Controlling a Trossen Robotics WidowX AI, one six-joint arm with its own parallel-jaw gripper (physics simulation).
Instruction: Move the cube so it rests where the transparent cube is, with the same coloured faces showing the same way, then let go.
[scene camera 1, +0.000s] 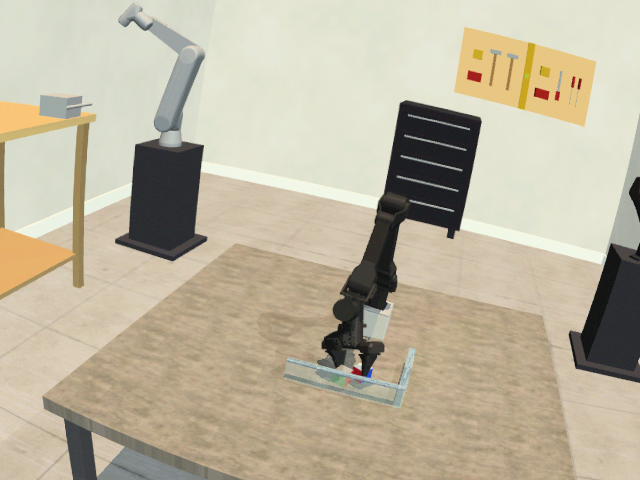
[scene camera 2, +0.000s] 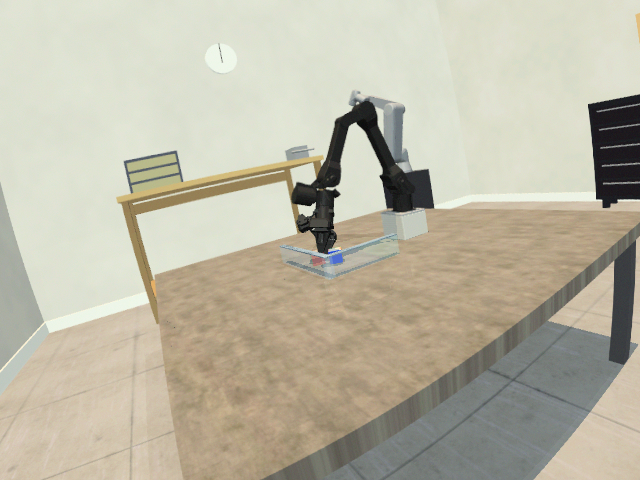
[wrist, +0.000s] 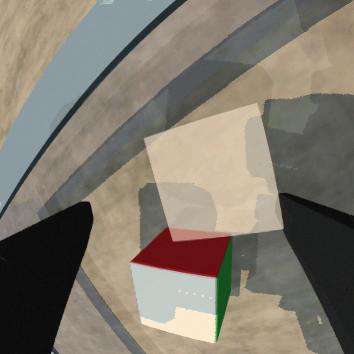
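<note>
The solid cube (scene camera 1: 356, 372) (scene camera 2: 336, 257) (wrist: 175, 295) stands on the table inside the corner of the clear walls. Its top is white in the wrist view, with a red side and a green side showing; a blue side shows in both scene views. The transparent cube (scene camera 1: 339, 379) (scene camera 2: 316, 261) (wrist: 215, 175) is right beside it, overlapping its red side's edge in the wrist view. Its top is pale white and it is turned relative to the solid cube. My gripper (scene camera 1: 352, 370) (scene camera 2: 323, 251) (wrist: 185, 206) is open, low over both cubes, its fingers apart on either side; one finger partly covers the solid cube in scene camera 1.
A low L-shaped clear wall (scene camera 1: 310, 364) (scene camera 2: 364, 245) (wrist: 50, 95) runs close beside the cubes on two sides. The arm's white base block (scene camera 1: 377, 321) (scene camera 2: 412, 225) stands on the table (scene camera 1: 206, 330) (scene camera 2: 310, 351) behind the gripper.
</note>
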